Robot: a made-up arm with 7 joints. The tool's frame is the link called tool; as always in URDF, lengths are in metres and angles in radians.
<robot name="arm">
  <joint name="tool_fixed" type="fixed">
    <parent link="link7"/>
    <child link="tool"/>
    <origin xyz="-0.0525 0.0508 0.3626" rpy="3.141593 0 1.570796"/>
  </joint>
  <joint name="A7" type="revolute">
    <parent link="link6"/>
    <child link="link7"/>
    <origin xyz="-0.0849 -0.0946 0.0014" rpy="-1.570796 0 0"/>
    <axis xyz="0 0 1"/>
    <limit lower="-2.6" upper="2.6" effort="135" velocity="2.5"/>
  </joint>
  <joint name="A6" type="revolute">
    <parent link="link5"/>
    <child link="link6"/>
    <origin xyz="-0.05 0.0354 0.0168" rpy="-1.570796 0 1.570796"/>
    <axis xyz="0 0 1"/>
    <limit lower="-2.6" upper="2.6" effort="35" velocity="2.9"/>
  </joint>
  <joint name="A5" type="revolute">
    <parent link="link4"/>
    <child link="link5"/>
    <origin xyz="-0.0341 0.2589 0.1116" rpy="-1.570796 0 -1.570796"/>
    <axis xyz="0 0 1"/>
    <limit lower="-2.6" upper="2.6" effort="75" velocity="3"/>
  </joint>
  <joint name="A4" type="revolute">
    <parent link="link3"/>
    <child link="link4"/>
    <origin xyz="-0.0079 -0.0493 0.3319" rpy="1.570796 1.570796 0"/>
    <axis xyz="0 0 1"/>
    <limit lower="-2.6" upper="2.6" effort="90" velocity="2.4"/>
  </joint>
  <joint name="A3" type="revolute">
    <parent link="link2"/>
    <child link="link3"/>
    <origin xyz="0.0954 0.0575 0.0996" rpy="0 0 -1.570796"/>
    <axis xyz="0 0 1"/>
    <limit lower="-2.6" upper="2.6" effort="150" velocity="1.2"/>
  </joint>
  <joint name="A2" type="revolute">
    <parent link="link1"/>
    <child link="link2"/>
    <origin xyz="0.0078 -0.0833 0.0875" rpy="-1.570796 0 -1.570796"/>
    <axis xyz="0 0 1"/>
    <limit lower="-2.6" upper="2.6" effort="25" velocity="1.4"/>
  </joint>
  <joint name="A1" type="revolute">
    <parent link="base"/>
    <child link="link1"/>
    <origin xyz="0 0 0.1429" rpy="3.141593 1.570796 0"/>
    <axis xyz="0 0 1"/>
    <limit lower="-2.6" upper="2.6" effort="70" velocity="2.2"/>
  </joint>
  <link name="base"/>
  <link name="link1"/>
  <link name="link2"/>
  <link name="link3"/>
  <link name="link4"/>
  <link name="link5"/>
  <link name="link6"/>
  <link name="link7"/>
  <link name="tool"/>
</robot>
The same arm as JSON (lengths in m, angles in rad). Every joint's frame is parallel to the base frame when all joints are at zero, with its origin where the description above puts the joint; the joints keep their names.
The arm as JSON. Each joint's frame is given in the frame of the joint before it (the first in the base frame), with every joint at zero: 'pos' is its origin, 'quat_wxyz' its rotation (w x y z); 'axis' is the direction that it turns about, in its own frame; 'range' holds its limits. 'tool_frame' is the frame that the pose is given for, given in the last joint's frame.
{"length_unit": "m", "angle_unit": "rad", "joints": [
  {"joint": "A1", "pos": [0.0, 0.0, 0.1429], "quat_wxyz": [1.0, 0.0, 0.0, 0.0], "axis": [-1.0, 0.0, 0.0], "range": [-2.6, 2.6]},
  {"joint": "A2", "pos": [-0.0875, 0.0833, -0.0078], "quat_wxyz": [1.0, 0.0, 0.0, 0.0], "axis": [0.0, 0.0, -1.0], "range": [-2.6, 2.6]},
  {"joint": "A3", "pos": [0.0575, 0.0954, -0.0996], "quat_wxyz": [1.0, 0.0, 0.0, 0.0], "axis": [0.0, 0.0, -1.0], "range": [-2.6, 2.6]},
  {"joint": "A4", "pos": [0.0079, -0.0493, -0.3319], "quat_wxyz": [1.0, 0.0, 0.0, 0.0], "axis": [0.0, -1.0, 0.0], "range": [-2.6, 2.6]},
  {"joint": "A5", "pos": [-0.2589, -0.1116, -0.0341], "quat_wxyz": [1.0, 0.0, 0.0, 0.0], "axis": [0.0, 0.0, 1.0], "range": [-2.6, 2.6]},
  {"joint": "A6", "pos": [-0.05, 0.0354, 0.0168], "quat_wxyz": [1.0, 0.0, 0.0, 0.0], "axis": [-1.0, 0.0, 0.0], "range": [-2.6, 2.6]},
  {"joint": "A7", "pos": [-0.0014, -0.0849, 0.0946], "quat_wxyz": [1.0, 0.0, 0.0, 0.0], "axis": [0.0, 0.0, -1.0], "range": [-2.6, 2.6]}
], "tool_frame": {"pos": [0.0508, -0.0525, -0.3626], "quat_wxyz": [1.0, 0.0, 0.0, 0.0]}}

